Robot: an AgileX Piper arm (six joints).
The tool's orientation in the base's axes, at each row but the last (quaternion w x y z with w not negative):
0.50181 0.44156 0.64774 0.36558
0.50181 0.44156 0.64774 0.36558
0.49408 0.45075 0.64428 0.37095
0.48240 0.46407 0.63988 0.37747
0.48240 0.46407 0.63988 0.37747
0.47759 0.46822 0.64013 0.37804
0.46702 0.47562 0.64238 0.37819
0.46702 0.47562 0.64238 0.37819
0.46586 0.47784 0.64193 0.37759
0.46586 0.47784 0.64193 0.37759
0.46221 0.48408 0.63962 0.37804
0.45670 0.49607 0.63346 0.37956
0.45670 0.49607 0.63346 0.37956
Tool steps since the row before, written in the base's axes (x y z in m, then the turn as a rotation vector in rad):
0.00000 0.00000 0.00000 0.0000 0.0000 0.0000
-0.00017 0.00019 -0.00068 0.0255 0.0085 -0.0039
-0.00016 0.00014 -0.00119 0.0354 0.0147 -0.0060
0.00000 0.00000 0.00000 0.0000 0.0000 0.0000
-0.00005 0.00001 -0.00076 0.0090 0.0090 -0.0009
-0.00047 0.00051 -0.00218 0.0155 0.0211 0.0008
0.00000 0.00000 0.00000 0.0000 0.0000 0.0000
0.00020 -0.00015 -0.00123 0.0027 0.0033 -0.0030
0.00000 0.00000 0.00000 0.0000 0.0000 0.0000
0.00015 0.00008 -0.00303 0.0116 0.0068 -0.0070
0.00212 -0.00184 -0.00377 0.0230 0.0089 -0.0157
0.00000 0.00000 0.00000 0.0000 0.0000 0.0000
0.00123 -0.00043 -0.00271 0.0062 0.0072 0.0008
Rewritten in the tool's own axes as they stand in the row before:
0.00000 0.00000 0.00000 0.0000 0.0000 0.0000
0.00042 -0.00059 0.00000 0.0065 0.0046 0.0260
0.00051 -0.00109 0.00013 0.0120 0.0067 0.0363
0.00000 0.00000 0.00000 0.0000 0.0000 0.0000
0.00022 -0.00072 0.00014 0.0079 0.0038 0.0093
0.00110 -0.00200 0.00013 0.0184 0.0103 0.0155
0.00000 0.00000 0.00000 0.0000 0.0000 0.0000
0.00013 -0.00113 0.00053 0.0036 -0.0012 0.0036
0.00000 0.00000 0.00000 0.0000 0.0000 0.0000
0.00078 -0.00276 0.00100 0.0070 -0.0017 0.0134
-0.00115 -0.00339 0.00304 0.0098 -0.0062 0.0268
0.00000 0.00000 0.00000 0.0000 0.0000 0.0000
0.00002 -0.00228 0.00196 0.0063 0.0041 0.0059

